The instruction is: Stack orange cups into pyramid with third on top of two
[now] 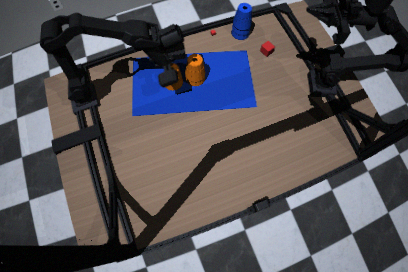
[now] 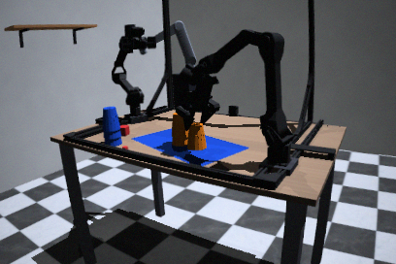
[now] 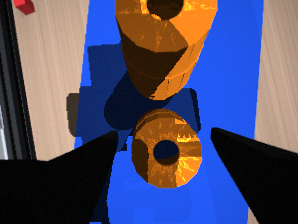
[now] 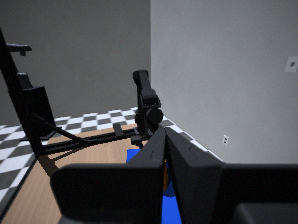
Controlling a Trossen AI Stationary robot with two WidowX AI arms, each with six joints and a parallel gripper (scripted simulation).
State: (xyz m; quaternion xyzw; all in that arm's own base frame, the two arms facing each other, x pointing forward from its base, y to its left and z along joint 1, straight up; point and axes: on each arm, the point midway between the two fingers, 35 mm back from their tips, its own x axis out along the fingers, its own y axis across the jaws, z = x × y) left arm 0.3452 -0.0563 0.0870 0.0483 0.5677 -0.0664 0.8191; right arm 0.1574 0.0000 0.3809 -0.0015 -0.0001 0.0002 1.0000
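My left hand is 7 cm to the left of the mat and 11 cm above it. Round my left hand: small red cube: 22 cm ahead, 17 cm to the right, 10 cm below.
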